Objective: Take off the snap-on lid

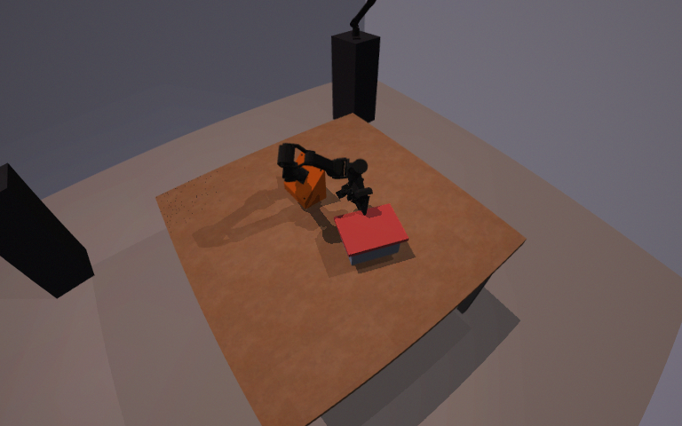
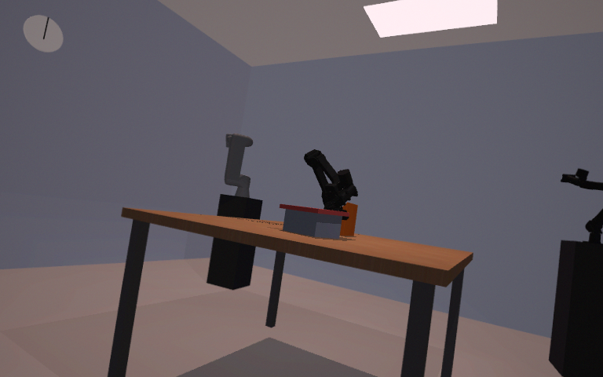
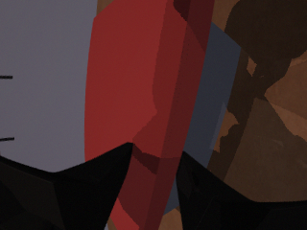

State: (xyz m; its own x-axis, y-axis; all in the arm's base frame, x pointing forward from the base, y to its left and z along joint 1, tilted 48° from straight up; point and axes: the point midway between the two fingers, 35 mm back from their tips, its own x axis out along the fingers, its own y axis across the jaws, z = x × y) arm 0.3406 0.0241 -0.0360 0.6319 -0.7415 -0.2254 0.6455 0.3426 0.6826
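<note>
Now: the red lid 7 cm ahead of my gripper tip and 3 cm to the right of it. Also, from my gripper tip: grey-blue storage box (7 cm ahead, 3 cm to the right, 5 cm below).
</note>
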